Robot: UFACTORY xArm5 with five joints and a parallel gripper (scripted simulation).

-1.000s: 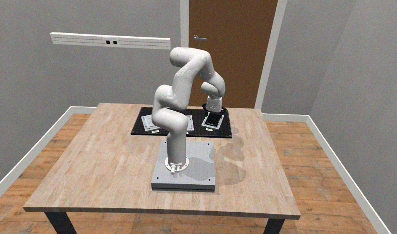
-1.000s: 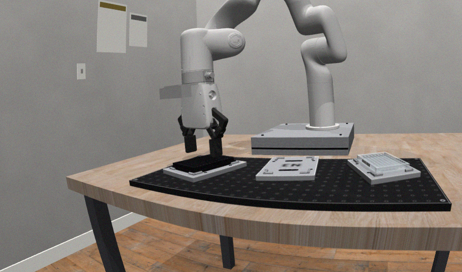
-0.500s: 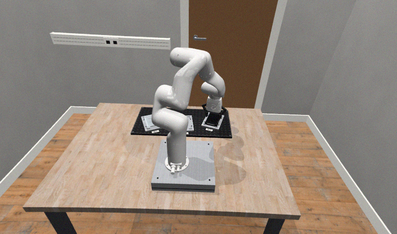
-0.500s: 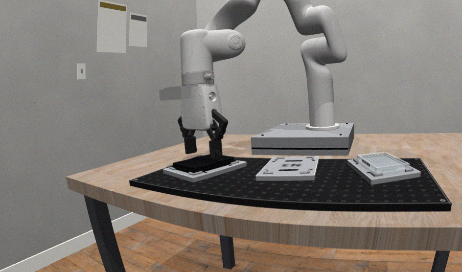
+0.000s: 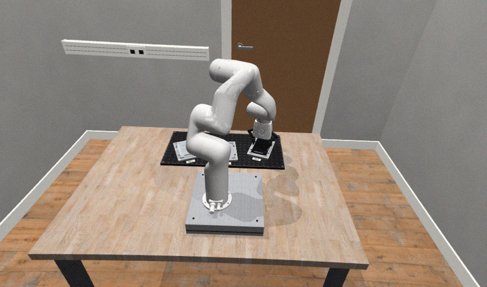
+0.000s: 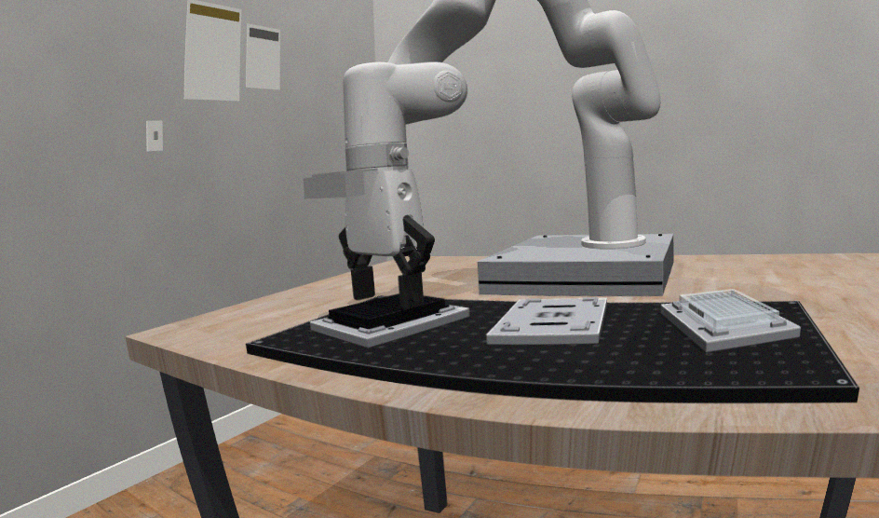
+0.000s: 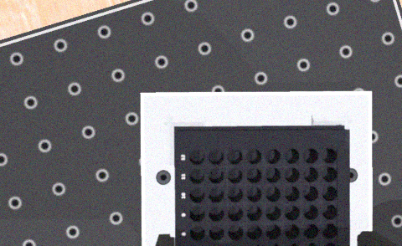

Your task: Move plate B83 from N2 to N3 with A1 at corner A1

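Right now the black well plate is 2 cm below my hand. Round my hand: nest N2: 3 cm below; then clear well plate: 4 cm behind, 42 cm to the left, 2 cm below; then nest N3: 4 cm behind, 20 cm to the left, 3 cm below.
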